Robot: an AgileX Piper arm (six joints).
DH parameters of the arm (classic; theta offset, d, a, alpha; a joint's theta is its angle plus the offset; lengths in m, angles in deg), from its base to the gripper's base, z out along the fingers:
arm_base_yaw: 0 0.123 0 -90
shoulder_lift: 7.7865 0 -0.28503 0
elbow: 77.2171 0 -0.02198 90
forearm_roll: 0 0.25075 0 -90
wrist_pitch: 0 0 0 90
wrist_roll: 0 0.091 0 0
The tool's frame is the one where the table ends.
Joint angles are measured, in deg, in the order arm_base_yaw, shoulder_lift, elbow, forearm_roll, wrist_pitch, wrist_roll. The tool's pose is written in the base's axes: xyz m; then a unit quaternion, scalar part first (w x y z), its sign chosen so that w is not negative. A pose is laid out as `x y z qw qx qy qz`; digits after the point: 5 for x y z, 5 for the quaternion.
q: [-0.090 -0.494 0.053 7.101 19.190 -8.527]
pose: 0.05319 0.00361 0.18342 0.61835 -0.02440 0.78550 0.00568
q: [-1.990 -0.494 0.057 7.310 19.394 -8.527]
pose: 0.05321 0.00200 0.18309 0.61702 -0.01055 0.78688 -0.00285
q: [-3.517 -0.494 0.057 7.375 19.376 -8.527]
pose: 0.05325 0.00061 0.18313 0.61707 0.00026 0.78683 -0.01061
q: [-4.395 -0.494 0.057 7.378 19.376 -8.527]
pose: 0.05325 -0.00020 0.18313 0.61697 0.00630 0.78681 -0.01532
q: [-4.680 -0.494 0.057 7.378 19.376 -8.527]
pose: 0.05325 -0.00047 0.18313 0.61693 0.00826 0.78679 -0.01685
